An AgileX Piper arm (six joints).
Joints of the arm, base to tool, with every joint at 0 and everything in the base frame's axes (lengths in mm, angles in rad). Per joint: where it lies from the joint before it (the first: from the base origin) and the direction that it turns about. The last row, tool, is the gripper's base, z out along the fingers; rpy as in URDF.
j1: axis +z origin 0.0 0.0 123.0
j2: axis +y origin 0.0 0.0 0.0
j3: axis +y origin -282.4 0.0 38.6
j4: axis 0.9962 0 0.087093 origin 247.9 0.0 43.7
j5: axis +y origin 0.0 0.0 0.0
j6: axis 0.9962 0 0.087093 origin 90.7 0.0 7.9
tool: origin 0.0 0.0 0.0 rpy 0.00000 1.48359 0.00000
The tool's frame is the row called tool.
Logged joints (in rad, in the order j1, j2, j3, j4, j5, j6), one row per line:
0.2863, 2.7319, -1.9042, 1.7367, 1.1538, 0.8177
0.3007, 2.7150, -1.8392, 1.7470, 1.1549, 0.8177
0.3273, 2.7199, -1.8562, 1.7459, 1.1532, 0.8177
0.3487, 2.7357, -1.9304, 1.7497, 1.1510, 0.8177
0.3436, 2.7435, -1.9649, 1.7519, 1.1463, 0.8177
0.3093, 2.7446, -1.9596, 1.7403, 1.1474, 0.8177
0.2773, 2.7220, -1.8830, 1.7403, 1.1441, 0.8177
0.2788, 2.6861, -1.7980, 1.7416, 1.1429, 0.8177
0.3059, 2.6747, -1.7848, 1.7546, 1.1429, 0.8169
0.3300, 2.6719, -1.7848, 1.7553, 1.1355, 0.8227
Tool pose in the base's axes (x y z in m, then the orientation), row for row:
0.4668, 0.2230, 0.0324, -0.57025, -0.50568, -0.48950, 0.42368
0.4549, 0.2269, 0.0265, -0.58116, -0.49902, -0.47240, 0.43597
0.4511, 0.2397, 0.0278, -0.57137, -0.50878, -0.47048, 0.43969
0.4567, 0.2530, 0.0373, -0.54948, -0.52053, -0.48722, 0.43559
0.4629, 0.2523, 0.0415, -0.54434, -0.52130, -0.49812, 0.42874
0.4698, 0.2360, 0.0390, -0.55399, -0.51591, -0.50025, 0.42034
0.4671, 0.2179, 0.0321, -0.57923, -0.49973, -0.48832, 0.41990
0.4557, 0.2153, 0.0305, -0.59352, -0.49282, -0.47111, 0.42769
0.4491, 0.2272, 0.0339, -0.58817, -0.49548, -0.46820, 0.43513
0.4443, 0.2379, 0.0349, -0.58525, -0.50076, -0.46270, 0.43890
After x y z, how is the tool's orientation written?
As a quaternion, x y z w.
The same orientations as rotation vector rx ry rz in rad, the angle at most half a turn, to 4 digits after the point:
-1.4269, -1.2653, -1.2249
-1.4461, -1.2417, -1.1755
-1.4193, -1.2639, -1.1687
-1.3675, -1.2955, -1.2126
-1.3589, -1.3014, -1.2436
-1.3884, -1.2929, -1.2537
-1.4519, -1.2526, -1.2240
-1.4824, -1.2309, -1.1767
-1.4641, -1.2334, -1.1655
-1.4543, -1.2444, -1.1498

